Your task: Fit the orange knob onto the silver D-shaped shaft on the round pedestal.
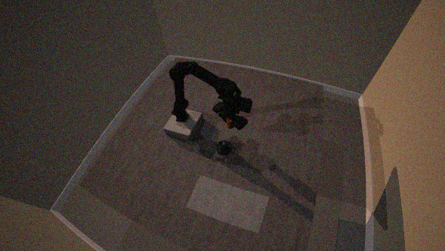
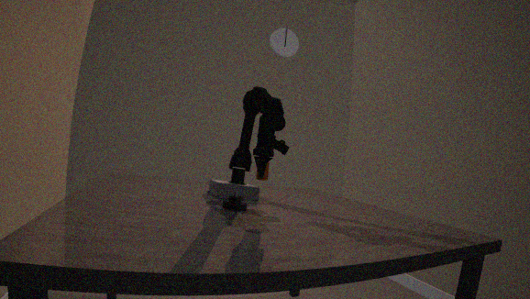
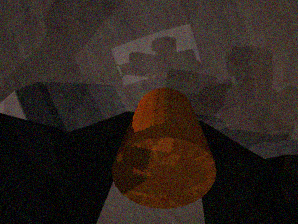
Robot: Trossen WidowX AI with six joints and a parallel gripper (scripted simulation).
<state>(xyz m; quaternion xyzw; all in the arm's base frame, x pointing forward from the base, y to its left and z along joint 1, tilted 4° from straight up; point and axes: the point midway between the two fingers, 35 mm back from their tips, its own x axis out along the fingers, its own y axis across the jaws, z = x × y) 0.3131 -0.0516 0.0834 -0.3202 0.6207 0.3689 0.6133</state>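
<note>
The dark round pedestal is 2 cm behind my gripper tip, 8 cm to the right of it and 9 cm below it. From my gripper tip the other things lie so: orange knob 3 cm above.
</note>
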